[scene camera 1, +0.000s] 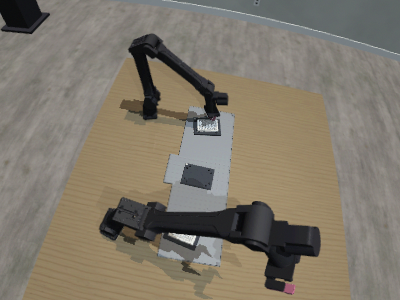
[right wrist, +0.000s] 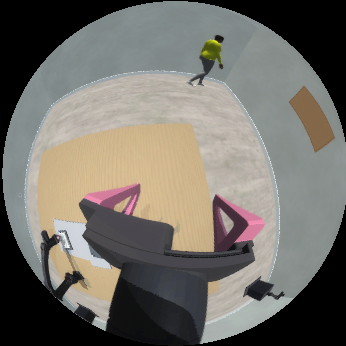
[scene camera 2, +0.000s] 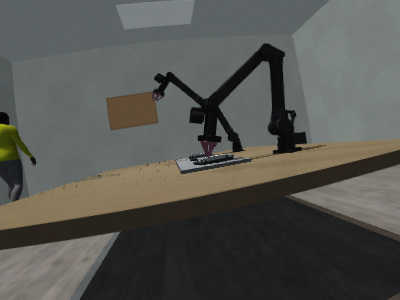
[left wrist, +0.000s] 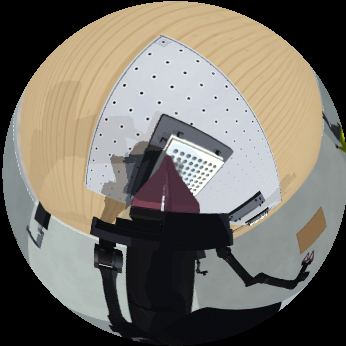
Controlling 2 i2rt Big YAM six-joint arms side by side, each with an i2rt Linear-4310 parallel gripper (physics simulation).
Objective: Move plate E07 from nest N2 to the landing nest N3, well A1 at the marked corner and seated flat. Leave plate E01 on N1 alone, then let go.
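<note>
A white well plate [scene camera 1: 204,126] [left wrist: 197,165] sits in a dark nest [left wrist: 195,131] at the far end of the grey board. Its label cannot be read. My left gripper [scene camera 1: 212,118] [scene camera 2: 208,154] [left wrist: 167,158] is shut with its fingertips together, low over this plate and hiding part of it, with nothing between them. A dark nest [scene camera 1: 198,176] [left wrist: 247,207] at the middle of the board holds no plate. Another white plate [scene camera 1: 184,239] sits in the near nest, partly hidden by my right arm. My right gripper [scene camera 2: 157,95] [right wrist: 176,193] is open and empty, high above the table. Nest labels are not readable.
The perforated grey board [scene camera 1: 205,147] [left wrist: 200,75] lies on the wooden table [scene camera 1: 280,145] [right wrist: 160,150]. In scene camera 1, my right arm [scene camera 1: 195,223] spans above the board's near end. A person in yellow [scene camera 2: 11,145] [right wrist: 210,51] is beyond the table.
</note>
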